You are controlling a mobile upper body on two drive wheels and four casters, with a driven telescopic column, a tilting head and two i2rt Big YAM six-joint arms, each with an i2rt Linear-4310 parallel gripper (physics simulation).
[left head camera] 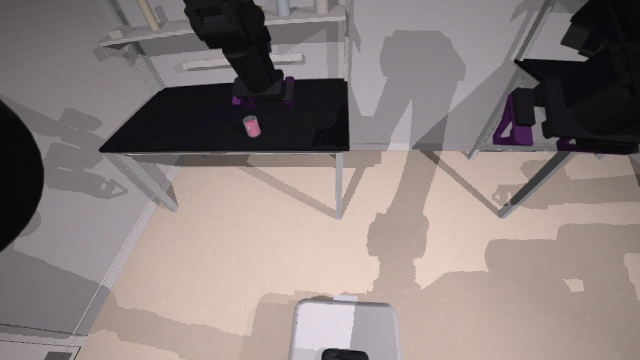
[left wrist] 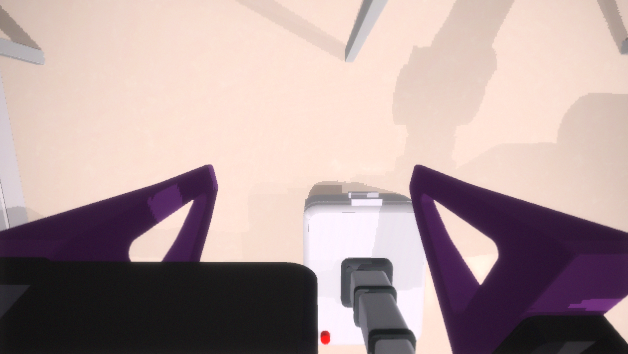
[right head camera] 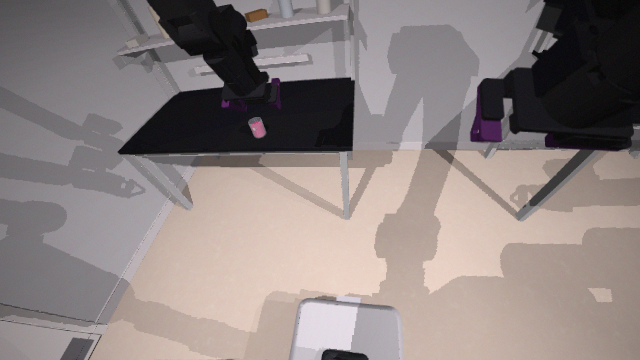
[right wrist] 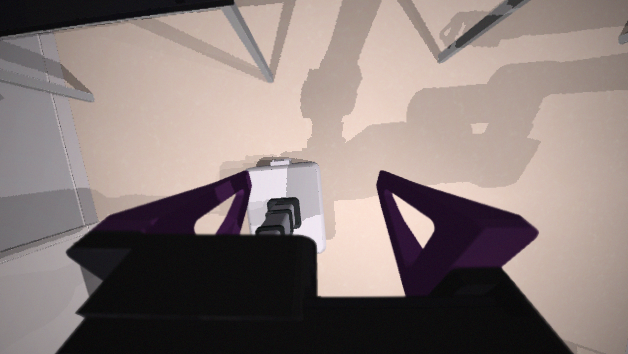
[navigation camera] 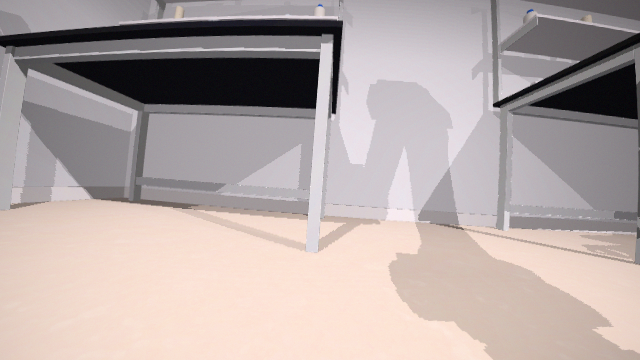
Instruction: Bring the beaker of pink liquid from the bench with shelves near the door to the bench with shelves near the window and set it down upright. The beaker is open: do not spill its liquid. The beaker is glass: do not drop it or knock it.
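Note:
The glass beaker of pink liquid (left head camera: 252, 127) (right head camera: 257, 128) stands upright on a black-topped bench with shelves (left head camera: 185, 125) (right head camera: 200, 125) (navigation camera: 313, 165) at the picture's left. A second black-topped bench (left head camera: 555, 67) (navigation camera: 506, 170) is at the right. No door or window shows to tell the benches apart. My left gripper (left head camera: 265, 103) (right head camera: 255, 104) (left wrist: 313, 175) is open and empty; in the head views it appears just above the beaker, apart from it, and its height is hard to tell. My right gripper (left head camera: 545, 143) (right head camera: 525, 142) (right wrist: 314, 177) is open and empty, far right of the beaker. Neither wrist view shows the beaker.
A wall shelf (left head camera: 310, 19) (right head camera: 327, 19) behind the left bench bears a tan cylinder (left head camera: 148, 15), a pale blue container (left head camera: 283, 7) (right head camera: 285, 7) and a brown block (right head camera: 256, 15). Another shelf (navigation camera: 565, 40) is above the right bench. My white base (left head camera: 320, 325) (right head camera: 325, 325) shows at the bottom.

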